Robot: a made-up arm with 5 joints.
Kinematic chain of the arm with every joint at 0, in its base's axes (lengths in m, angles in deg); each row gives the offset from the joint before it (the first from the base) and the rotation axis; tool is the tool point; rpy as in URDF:
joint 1: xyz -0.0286 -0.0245 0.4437 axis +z
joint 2: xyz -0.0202 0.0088 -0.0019 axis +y
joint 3: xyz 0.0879 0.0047 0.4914 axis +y
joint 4: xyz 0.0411 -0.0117 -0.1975 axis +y
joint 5: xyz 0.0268 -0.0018 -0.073 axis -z
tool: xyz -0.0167 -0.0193 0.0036 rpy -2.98 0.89 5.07
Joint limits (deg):
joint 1: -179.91..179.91
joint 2: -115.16..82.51
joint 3: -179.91..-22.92
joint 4: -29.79..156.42
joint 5: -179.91..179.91
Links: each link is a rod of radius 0.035 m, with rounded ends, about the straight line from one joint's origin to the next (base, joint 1, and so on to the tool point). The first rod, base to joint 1, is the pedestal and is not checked.
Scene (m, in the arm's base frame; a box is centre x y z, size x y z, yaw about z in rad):
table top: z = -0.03
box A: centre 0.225 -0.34 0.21 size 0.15 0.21 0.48 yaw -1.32
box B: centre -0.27 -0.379 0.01 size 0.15 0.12 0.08 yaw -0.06
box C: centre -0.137 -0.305 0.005 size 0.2 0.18 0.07 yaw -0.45
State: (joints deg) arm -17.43 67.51 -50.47 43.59 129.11
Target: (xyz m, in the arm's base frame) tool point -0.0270 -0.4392 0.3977
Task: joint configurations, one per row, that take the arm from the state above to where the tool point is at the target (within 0.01 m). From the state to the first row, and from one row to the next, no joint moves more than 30 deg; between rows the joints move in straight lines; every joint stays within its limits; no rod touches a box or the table.
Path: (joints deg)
1: -21.34 39.22 -52.70 37.99 119.22
2: -25.25 10.93 -54.94 32.40 109.33
3: -29.17 -17.37 -57.17 26.80 99.44
4: -33.08 -45.66 -59.41 21.21 89.55
5: -36.99 -73.95 -61.64 15.61 79.66
6: -47.05 -46.91 -55.31 25.59 83.31
7: -57.12 -19.86 -48.97 35.57 86.95
8: -67.18 7.19 -42.63 45.56 90.59
9: -77.24 34.23 -36.30 55.54 94.24
10: -87.30 61.28 -29.96 65.52 97.88
11: -93.23 54.04 -49.11 45.03 127.51

